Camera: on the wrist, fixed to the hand. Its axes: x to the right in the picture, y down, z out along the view.
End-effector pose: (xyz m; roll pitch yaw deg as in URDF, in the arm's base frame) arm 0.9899 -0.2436 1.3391 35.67 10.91 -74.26
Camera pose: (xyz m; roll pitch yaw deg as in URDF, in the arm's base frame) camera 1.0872 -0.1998 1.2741 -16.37 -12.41 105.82
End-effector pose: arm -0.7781 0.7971 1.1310 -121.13 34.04 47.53
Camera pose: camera -0.6814 0.7201 1.1492 140.87 -32.69 -133.25
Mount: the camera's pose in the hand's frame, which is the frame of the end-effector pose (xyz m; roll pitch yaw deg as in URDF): -0.0032 0.0468 -0.1158 19.32 -1.26 179.19
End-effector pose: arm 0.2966 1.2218 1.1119 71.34 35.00 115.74
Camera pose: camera 0.1836 1.1691 1.1197 -52.70 -36.16 -63.10
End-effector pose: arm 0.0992 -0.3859 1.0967 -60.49 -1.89 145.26
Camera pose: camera 0.1435 -0.3220 0.9989 79.75 1.97 -36.24
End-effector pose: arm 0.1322 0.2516 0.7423 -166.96 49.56 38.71
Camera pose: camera 0.2362 0.2430 0.8111 -174.30 -48.15 -140.53
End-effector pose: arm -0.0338 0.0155 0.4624 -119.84 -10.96 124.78
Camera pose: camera 0.0715 0.0808 0.4785 139.01 12.29 -55.93
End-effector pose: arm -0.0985 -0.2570 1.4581 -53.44 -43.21 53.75
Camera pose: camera -0.0042 -0.2386 1.3782 71.35 43.09 -128.30
